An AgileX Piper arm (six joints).
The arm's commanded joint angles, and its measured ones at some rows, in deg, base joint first. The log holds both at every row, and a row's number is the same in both.
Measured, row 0: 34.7, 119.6, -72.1, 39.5, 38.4, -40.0
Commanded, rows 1 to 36: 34.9, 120.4, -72.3, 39.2, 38.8, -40.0; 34.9, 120.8, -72.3, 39.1, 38.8, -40.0; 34.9, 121.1, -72.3, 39.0, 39.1, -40.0; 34.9, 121.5, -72.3, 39.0, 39.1, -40.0; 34.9, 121.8, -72.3, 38.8, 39.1, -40.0; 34.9, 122.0, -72.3, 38.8, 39.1, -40.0; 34.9, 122.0, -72.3, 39.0, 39.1, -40.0; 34.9, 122.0, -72.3, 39.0, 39.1, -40.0; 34.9, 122.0, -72.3, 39.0, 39.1, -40.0; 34.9, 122.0, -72.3, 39.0, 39.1, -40.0; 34.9, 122.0, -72.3, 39.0, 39.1, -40.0; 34.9, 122.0, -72.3, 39.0, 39.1, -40.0; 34.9, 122.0, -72.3, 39.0, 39.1, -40.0; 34.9, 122.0, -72.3, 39.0, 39.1, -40.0; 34.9, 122.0, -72.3, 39.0, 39.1, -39.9; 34.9, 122.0, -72.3, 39.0, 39.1, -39.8; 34.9, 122.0, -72.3, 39.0, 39.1, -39.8; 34.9, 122.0, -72.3, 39.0, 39.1, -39.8; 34.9, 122.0, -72.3, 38.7, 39.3, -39.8; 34.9, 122.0, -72.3, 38.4, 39.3, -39.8; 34.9, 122.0, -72.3, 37.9, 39.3, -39.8; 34.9, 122.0, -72.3, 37.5, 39.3, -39.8; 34.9, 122.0, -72.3, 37.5, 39.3, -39.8; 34.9, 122.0, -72.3, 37.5, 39.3, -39.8; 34.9, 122.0, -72.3, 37.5, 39.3, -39.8; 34.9, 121.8, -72.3, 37.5, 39.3, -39.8; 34.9, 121.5, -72.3, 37.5, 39.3, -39.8; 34.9, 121.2, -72.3, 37.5, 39.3, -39.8; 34.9, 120.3, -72.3, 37.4, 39.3, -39.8; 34.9, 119.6, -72.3, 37.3, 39.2, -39.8; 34.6, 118.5, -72.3, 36.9, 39.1, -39.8; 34.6, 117.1, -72.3, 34.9, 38.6, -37.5; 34.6, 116.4, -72.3, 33.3, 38.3, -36.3; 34.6, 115.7, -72.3, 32.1, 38.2, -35.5; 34.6, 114.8, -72.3, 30.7, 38.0, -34.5; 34.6, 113.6, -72.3, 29.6, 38.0, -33.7
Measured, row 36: 34.9, 117.2, -72.5, 34.1, 38.7, -36.9
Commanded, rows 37 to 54: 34.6, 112.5, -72.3, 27.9, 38.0, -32.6; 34.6, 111.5, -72.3, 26.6, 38.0, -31.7; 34.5, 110.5, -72.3, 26.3, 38.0, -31.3; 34.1, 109.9, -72.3, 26.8, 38.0, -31.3; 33.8, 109.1, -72.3, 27.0, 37.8, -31.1; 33.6, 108.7, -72.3, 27.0, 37.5, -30.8; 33.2, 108.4, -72.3, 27.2, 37.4, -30.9; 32.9, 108.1, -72.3, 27.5, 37.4, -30.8; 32.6, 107.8, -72.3, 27.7, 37.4, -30.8; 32.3, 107.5, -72.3, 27.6, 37.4, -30.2; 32.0, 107.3, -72.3, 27.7, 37.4, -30.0; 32.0, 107.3, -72.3, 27.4, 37.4, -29.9; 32.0, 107.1, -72.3, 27.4, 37.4, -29.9; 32.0, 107.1, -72.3, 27.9, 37.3, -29.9; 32.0, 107.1, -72.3, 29.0, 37.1, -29.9; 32.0, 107.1, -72.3, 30.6, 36.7, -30.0; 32.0, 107.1, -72.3, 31.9, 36.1, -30.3; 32.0, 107.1, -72.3, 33.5, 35.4, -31.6
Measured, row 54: 32.3, 107.8, -72.5, 29.0, 37.6, -30.1
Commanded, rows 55 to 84: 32.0, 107.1, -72.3, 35.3, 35.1, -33.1; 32.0, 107.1, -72.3, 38.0, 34.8, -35.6; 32.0, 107.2, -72.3, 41.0, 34.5, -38.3; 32.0, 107.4, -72.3, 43.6, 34.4, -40.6; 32.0, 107.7, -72.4, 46.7, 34.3, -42.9; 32.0, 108.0, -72.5, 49.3, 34.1, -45.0; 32.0, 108.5, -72.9, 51.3, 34.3, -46.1; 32.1, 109.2, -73.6, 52.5, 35.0, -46.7; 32.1, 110.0, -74.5, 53.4, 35.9, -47.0; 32.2, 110.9, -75.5, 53.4, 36.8, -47.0; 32.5, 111.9, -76.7, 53.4, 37.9, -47.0; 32.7, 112.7, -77.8, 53.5, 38.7, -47.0; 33.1, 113.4, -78.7, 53.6, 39.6, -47.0; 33.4, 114.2, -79.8, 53.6, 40.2, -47.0; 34.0, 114.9, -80.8, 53.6, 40.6, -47.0; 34.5, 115.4, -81.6, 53.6, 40.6, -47.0; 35.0, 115.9, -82.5, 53.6, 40.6, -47.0; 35.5, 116.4, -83.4, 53.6, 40.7, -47.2; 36.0, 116.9, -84.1, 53.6, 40.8, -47.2; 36.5, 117.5, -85.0, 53.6, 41.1, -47.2; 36.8, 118.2, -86.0, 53.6, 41.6, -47.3; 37.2, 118.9, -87.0, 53.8, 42.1, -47.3; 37.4, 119.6, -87.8, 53.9, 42.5, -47.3; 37.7, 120.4, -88.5, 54.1, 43.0, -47.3; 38.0, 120.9, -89.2, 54.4, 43.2, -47.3; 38.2, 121.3, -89.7, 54.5, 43.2, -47.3; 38.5, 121.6, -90.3, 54.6, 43.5, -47.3; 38.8, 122.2, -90.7, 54.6, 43.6, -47.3; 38.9, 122.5, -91.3, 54.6, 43.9, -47.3; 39.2, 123.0, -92.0, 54.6, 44.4, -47.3
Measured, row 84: 38.4, 121.7, -89.8, 54.2, 43.0, -46.7
